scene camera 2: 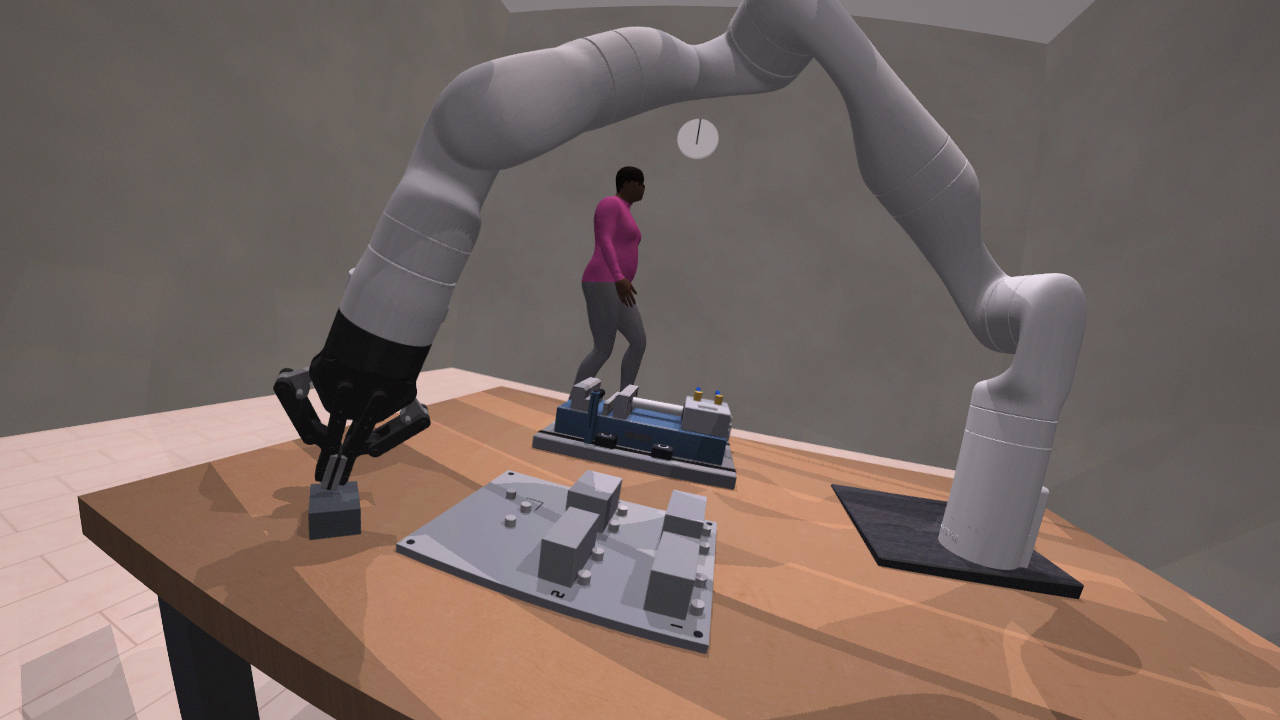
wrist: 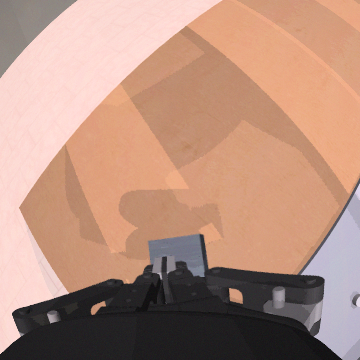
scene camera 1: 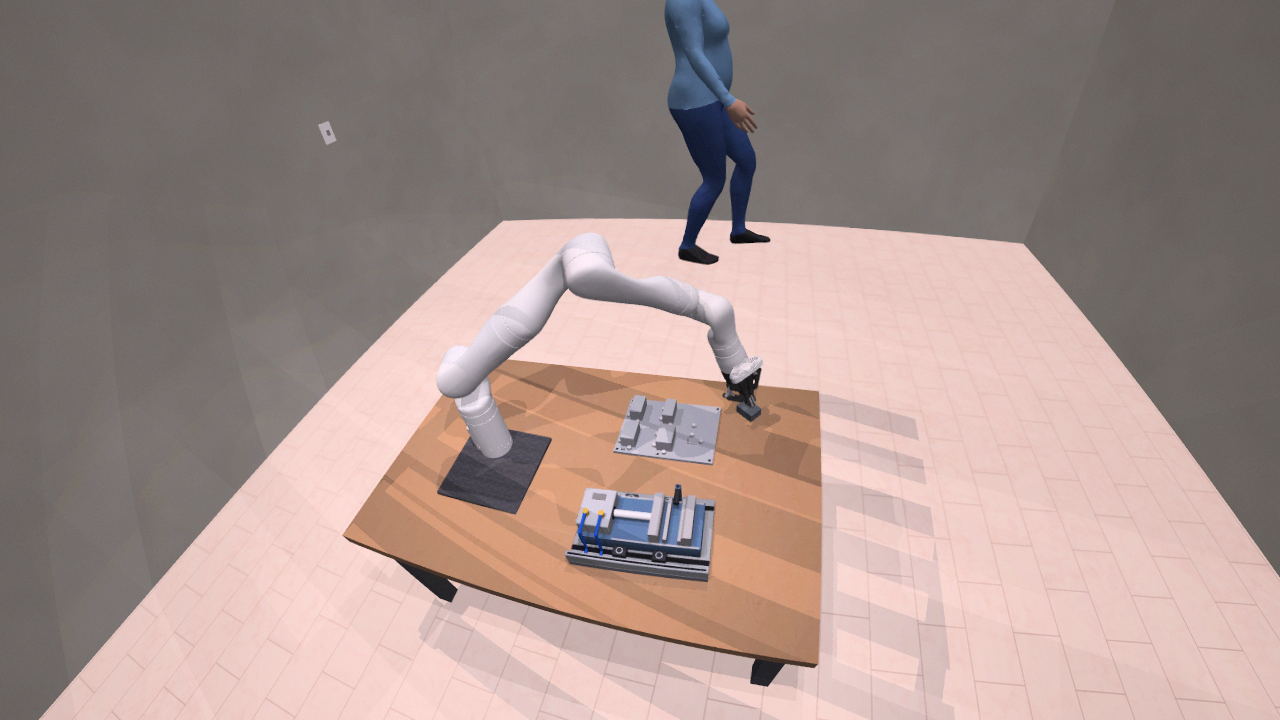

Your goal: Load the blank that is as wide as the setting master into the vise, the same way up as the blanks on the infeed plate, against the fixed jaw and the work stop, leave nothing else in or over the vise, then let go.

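Places are measured from the arm's base along level axes (x down, y right, z back), in millimetres.
Where they show: gripper, fingertip midpoint: [scene camera 2: 328, 484] [wrist: 166, 269] [scene camera 1: 751, 404]; arm's base at its link origin: [scene camera 2: 977, 549] [scene camera 1: 496, 444].
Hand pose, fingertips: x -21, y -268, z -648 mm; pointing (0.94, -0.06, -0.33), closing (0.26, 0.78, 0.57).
Things, the pixels of their top centre, and the offset from my fingertips. "*": a spot on its surface instead.
- small dark grey block at its top centre: [wrist: 177, 273] [scene camera 2: 334, 495] [scene camera 1: 748, 406] dx +9, dy +1, dz +7 mm
- infeed plate at its top centre: [scene camera 2: 579, 535] [scene camera 1: 669, 428] dx +26, dy +103, dz +204 mm
- blue vise at its top centre: [scene camera 2: 649, 391] [scene camera 1: 639, 512] dx -65, dy +410, dz +181 mm
- dark work stop post at a spot on its surface: [scene camera 1: 677, 492] * dx -61, dy +342, dz +119 mm
My gripper [scene camera 1: 746, 400] [scene camera 2: 335, 475] [wrist: 166, 269] is shut, with nothing between the fingers. Its fingertips rest on top of a small dark grey block [scene camera 1: 749, 412] [scene camera 2: 335, 512] [wrist: 186, 249] that stands on the table just past the far end of the infeed plate [scene camera 1: 703, 437] [scene camera 2: 472, 530] [wrist: 339, 257]. Several light grey blanks [scene camera 1: 637, 407] [scene camera 2: 567, 545] of differing widths stand on the plate among small pins. The blue vise [scene camera 1: 637, 535] [scene camera 2: 640, 430] sits nearer the table's front, with two grey jaws [scene camera 1: 687, 517] [scene camera 2: 623, 400] and a dark work stop post [scene camera 1: 677, 492].
A person [scene camera 1: 709, 122] [scene camera 2: 612, 279] walks on the floor behind the table. The arm's base stands on a dark mat [scene camera 1: 516, 486] [scene camera 2: 895, 529]. The table edge lies close to the gripper on its outer side.
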